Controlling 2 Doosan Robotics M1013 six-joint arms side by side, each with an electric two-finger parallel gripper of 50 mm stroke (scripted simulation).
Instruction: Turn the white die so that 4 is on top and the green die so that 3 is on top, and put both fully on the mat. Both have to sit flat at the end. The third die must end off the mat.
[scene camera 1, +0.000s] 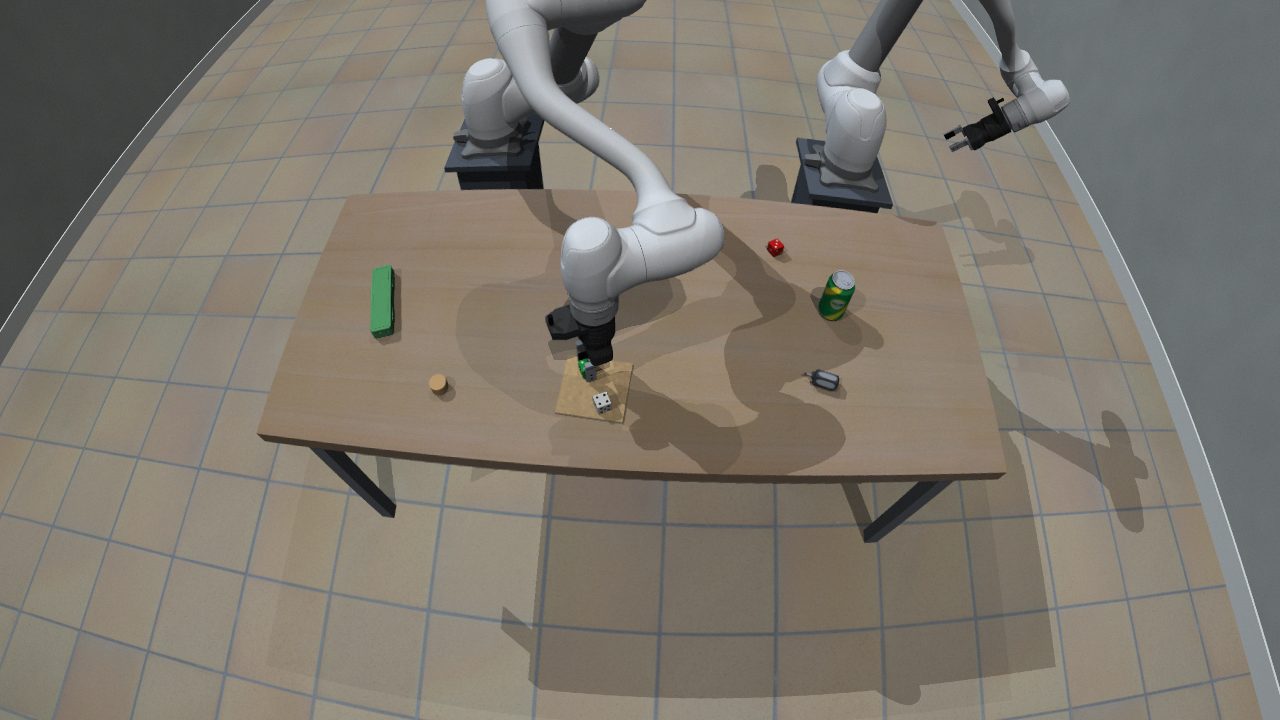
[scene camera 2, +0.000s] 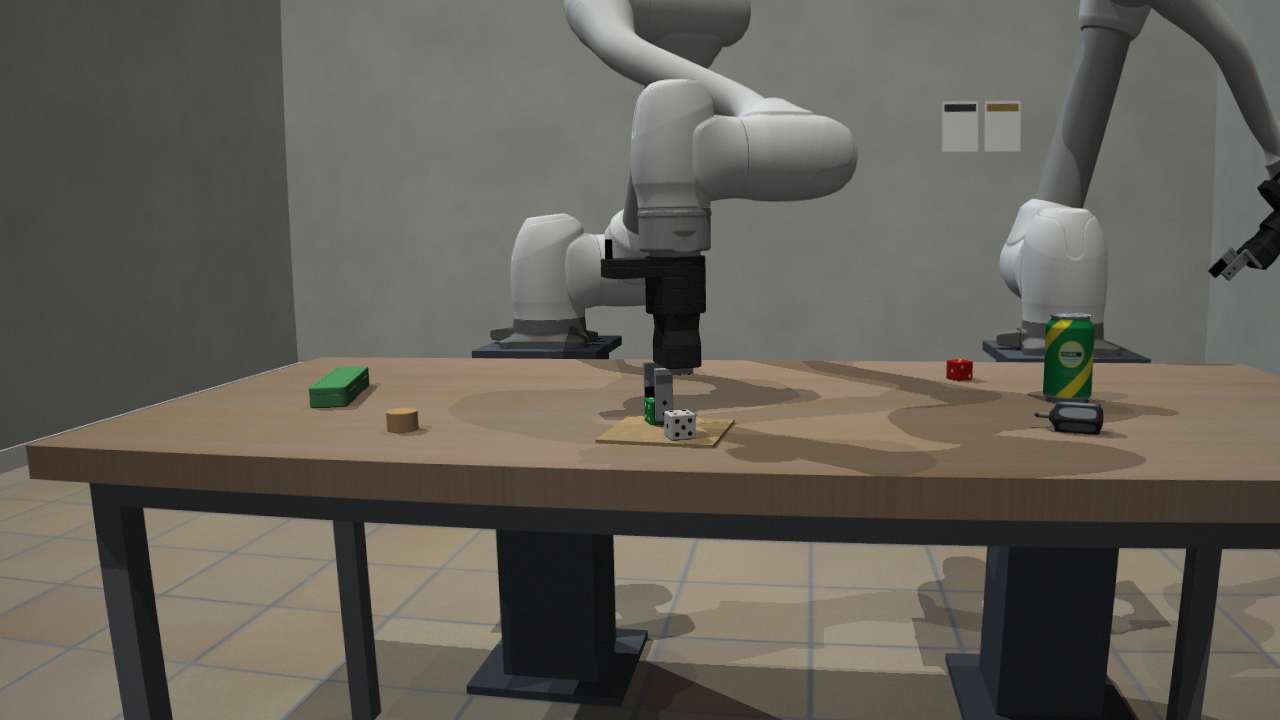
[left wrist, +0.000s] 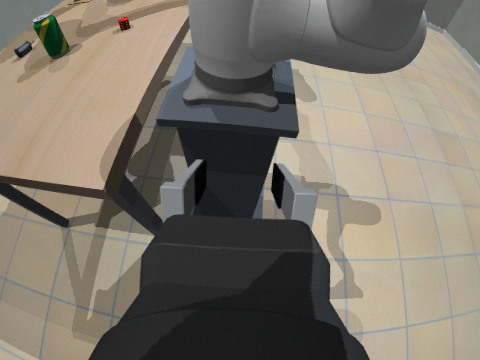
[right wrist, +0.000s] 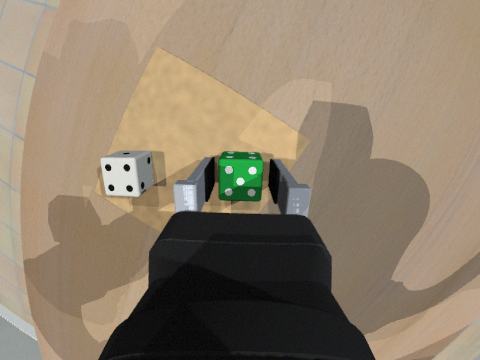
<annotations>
my left gripper: scene camera 1; scene camera 2; left wrist 239, 175; not seen in the right wrist view (out of frame)
my right gripper: scene camera 1; scene camera 2; right wrist 241, 171; not seen in the left wrist view (out of frame)
green box: scene camera 1 382, 288; scene camera 2 336, 389; not seen in the left wrist view (out of frame); not seen in the right wrist view (out of frame)
same spot on my right gripper: (scene camera 1: 590, 370) = (scene camera 2: 663, 387)
same spot on my left gripper: (scene camera 2: 1233, 265) = (scene camera 1: 957, 145)
</annotations>
